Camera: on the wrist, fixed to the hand. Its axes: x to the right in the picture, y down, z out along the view.
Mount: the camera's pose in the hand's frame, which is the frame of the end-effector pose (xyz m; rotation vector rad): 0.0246 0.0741 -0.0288 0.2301 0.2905 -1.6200
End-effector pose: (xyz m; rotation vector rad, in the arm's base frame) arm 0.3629 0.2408 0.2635 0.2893 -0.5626 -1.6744
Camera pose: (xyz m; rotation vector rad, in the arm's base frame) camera 0.4355 0.2039 0.2803 -1.2518 0.2040 2.6872
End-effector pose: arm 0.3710 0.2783 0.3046 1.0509 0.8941 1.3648
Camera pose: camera 0.3212 0.2992 0.3679 0.0232 1.5797 0.0072
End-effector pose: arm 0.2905 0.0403 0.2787 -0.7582 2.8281 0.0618
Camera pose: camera 0.2272 0.0897 0.3005 2.6729 -1.4910 0.6047
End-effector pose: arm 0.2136 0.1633 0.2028 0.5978 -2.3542 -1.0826
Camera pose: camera 0.1971 0.1767 0.2833 -2.5866 1.3278 0.9909
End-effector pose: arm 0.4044 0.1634 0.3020 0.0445 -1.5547 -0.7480
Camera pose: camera 0.4564 0.1979 0.3571 1.6425 -1.0605 -1.6496
